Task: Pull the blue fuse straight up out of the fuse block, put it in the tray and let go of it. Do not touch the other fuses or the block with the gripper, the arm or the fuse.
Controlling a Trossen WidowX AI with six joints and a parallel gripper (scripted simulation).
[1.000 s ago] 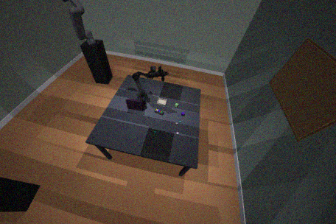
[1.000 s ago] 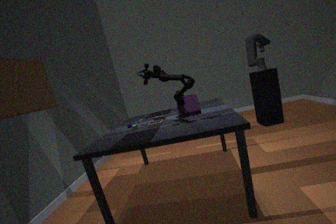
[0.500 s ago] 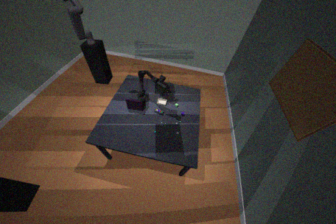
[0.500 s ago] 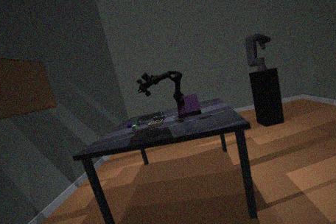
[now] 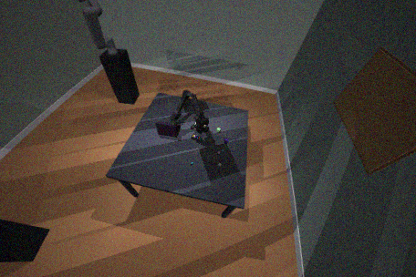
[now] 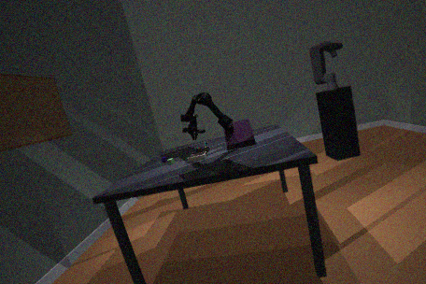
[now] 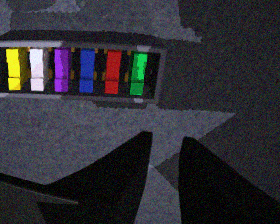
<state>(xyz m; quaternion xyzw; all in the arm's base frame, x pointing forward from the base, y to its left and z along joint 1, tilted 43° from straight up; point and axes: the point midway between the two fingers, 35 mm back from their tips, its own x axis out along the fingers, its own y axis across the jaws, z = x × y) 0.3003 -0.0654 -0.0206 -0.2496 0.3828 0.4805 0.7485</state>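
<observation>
My gripper tip is now 9 cm above the blue fuse, 3 cm past it and 1 cm to the right of it. Round my gripper tip: pale tray 21 cm to the left, 11 cm below, 2 cm behind.
</observation>
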